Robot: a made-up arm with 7 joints. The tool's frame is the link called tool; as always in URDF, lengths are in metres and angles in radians.
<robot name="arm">
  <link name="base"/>
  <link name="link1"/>
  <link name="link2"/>
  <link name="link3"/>
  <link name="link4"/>
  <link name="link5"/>
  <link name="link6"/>
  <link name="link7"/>
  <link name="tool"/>
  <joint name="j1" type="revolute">
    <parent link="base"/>
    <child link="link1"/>
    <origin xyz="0 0 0.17"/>
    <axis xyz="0 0 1"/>
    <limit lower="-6.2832" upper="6.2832" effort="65" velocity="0.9"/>
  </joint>
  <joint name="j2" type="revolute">
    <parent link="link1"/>
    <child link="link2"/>
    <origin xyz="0 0 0"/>
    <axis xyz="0 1 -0.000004"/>
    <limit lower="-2.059" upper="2.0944" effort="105" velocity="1.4"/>
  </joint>
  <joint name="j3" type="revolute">
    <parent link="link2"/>
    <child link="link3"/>
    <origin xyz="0 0 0.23"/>
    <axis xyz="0 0 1"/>
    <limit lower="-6.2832" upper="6.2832" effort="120" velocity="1"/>
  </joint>
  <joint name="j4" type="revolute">
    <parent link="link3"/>
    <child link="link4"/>
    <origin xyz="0.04 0 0"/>
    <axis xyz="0 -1 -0.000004"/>
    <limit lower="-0.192" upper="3.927" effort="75" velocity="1.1"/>
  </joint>
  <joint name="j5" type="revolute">
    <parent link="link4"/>
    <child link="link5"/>
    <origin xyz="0.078 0 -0.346"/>
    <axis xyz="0 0.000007 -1"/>
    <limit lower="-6.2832" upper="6.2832" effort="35" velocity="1.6"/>
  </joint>
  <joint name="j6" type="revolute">
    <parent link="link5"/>
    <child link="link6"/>
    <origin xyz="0 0 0"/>
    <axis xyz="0 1 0.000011"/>
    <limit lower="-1.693" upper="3.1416" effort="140" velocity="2.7"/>
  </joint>
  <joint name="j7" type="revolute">
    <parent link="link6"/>
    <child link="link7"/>
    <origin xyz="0.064 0 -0.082"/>
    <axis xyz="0 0.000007 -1"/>
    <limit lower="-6.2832" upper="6.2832" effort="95" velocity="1.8"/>
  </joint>
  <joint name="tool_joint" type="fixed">
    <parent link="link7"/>
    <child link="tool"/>
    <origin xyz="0 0 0" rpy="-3.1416 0 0"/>
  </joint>
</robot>
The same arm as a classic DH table. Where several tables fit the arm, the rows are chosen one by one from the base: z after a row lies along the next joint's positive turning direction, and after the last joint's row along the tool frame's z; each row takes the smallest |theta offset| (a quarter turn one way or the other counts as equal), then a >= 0, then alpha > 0; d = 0 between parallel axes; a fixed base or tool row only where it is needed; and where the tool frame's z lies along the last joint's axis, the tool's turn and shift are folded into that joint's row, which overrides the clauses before.
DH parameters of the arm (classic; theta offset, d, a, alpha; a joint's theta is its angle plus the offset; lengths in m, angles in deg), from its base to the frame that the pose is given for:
j1: 0 0.17 0 -90
j2: 0 0 0 90
j3: 0 0.23 0.04 90
j4: 0 0 0.078 90
j5: 0 0.346 0 90
j6: 0 0 0.064 -90
j7: 0 0.082 0 0
Joint limits (deg, base to tool): -360..360 -117.97..120 -360..360 -11..225 -360..360 -97..180 -360..360

